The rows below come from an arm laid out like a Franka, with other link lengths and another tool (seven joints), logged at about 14 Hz.
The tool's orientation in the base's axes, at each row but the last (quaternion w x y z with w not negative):
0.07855 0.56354 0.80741 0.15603
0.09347 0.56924 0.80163 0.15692
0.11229 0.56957 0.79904 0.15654
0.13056 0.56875 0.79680 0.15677
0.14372 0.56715 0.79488 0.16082
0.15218 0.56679 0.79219 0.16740
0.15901 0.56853 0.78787 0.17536
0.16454 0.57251 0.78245 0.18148
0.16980 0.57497 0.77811 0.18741
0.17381 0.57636 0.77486 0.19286
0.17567 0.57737 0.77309 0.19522
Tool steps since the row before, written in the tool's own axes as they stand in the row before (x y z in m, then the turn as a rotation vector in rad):
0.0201 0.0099 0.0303 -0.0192 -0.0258 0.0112
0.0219 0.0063 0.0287 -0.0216 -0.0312 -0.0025
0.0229 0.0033 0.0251 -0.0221 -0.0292 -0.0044
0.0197 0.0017 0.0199 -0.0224 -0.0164 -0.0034
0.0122 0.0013 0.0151 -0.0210 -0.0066 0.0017
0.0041 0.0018 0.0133 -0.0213 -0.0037 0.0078
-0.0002 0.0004 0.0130 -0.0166 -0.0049 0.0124
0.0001 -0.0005 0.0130 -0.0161 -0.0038 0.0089
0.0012 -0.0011 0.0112 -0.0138 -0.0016 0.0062
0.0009 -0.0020 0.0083 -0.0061 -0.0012 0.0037
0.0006 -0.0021 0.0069 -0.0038 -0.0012 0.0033
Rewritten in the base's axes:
0.0109 0.0269 -0.0241 -0.0127 -0.0243 -0.0202
0.0077 0.0267 -0.0239 -0.0212 -0.0302 -0.0095
0.0044 0.0257 -0.0220 -0.0199 -0.0303 -0.0069
0.0029 0.0212 -0.0182 -0.0084 -0.0265 -0.0027
0.0035 0.0134 -0.0137 0.0017 -0.0218 -0.0033
0.0060 0.0057 -0.0114 0.0069 -0.0206 -0.0075
0.0062 0.0012 -0.0114 0.0065 -0.0160 -0.0124
0.0056 0.0012 -0.0117 0.0056 -0.0156 -0.0088
0.0041 0.0019 -0.0104 0.0055 -0.0131 -0.0055
0.0022 0.0012 -0.0082 0.0025 -0.0058 -0.0035
0.0015 0.0007 -0.0070 0.0017 -0.0036 -0.0033

